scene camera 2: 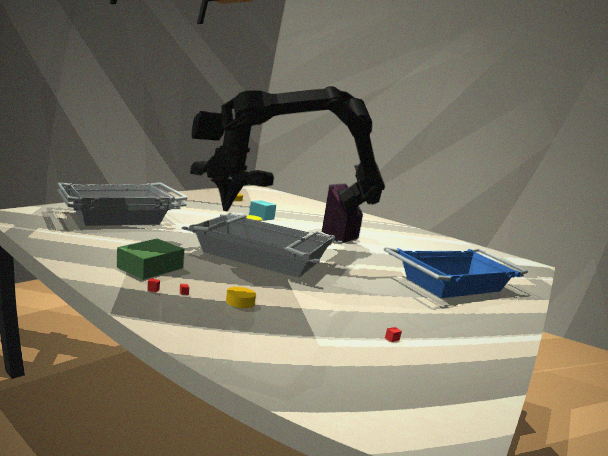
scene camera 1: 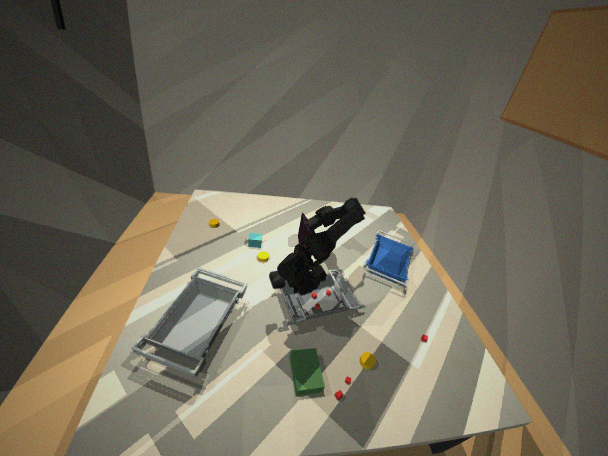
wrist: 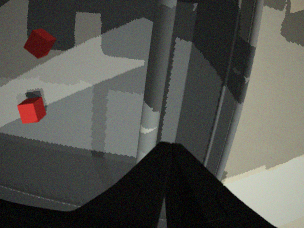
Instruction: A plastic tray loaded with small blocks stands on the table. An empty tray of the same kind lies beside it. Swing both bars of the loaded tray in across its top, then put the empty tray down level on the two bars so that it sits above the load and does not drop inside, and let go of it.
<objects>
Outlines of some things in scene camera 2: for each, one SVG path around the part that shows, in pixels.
The gripper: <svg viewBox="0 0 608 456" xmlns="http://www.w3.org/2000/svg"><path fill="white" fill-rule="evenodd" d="M223 141L223 146L215 149L215 154L211 156L209 161L194 162L191 165L190 174L199 176L207 172L207 176L212 178L211 182L214 182L219 188L223 210L229 211L231 204L243 186L264 187L273 185L274 178L272 173L266 171L244 171L247 167L245 166L247 152L250 152L248 144Z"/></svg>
A blue tray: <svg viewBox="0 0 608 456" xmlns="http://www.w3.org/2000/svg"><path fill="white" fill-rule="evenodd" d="M383 249L402 261L407 280L411 280L440 298L501 292L511 278L523 277L523 274L528 273L528 270L481 249L468 249L464 252L447 250L412 252L389 247Z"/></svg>
</objects>
